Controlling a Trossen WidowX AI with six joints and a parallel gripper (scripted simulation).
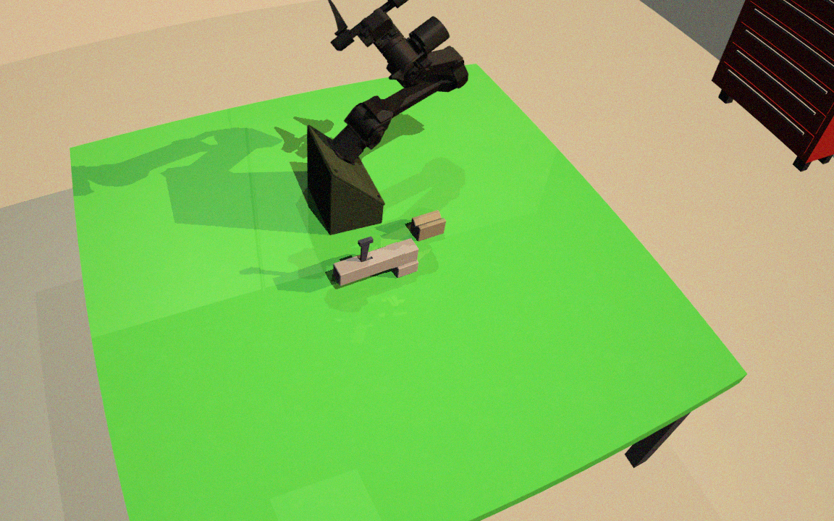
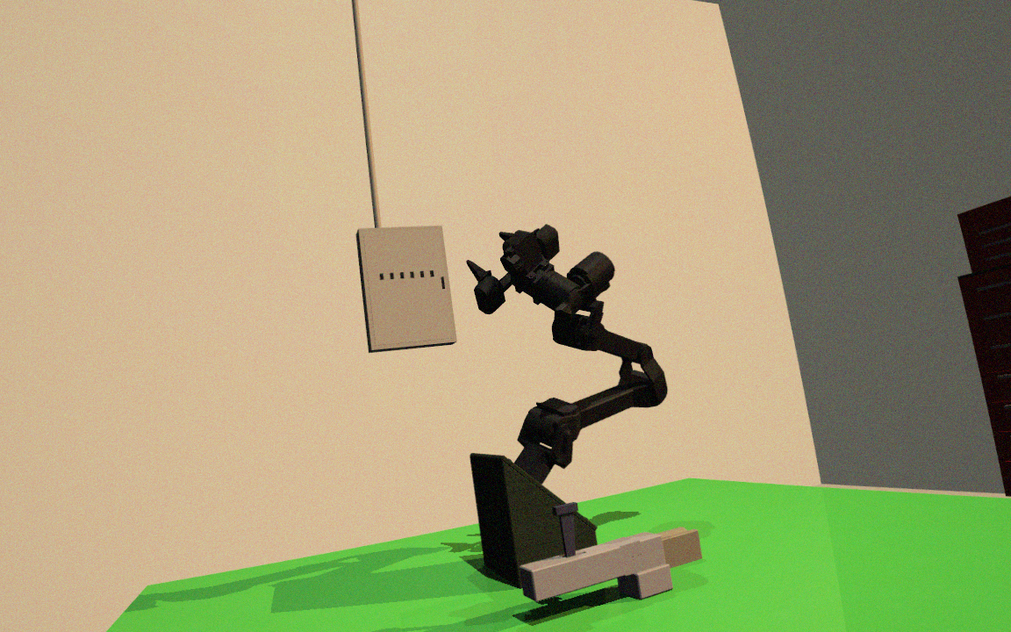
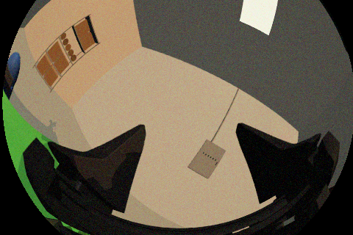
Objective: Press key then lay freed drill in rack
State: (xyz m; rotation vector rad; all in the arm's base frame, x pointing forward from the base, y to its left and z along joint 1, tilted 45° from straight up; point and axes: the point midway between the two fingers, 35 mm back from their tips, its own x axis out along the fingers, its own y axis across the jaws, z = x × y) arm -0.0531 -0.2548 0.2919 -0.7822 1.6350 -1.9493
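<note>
Right now the dark key is 30 cm ahead of my gripper tip, 8 cm to the right of it and 44 cm below it. From my gripper tip the other things lie so: grey block: 30 cm ahead, 5 cm to the right, 50 cm below; then drill: 30 cm ahead, 3 cm to the right, 49 cm below; then brown rack: 23 cm ahead, 12 cm to the left, 52 cm below.
</note>
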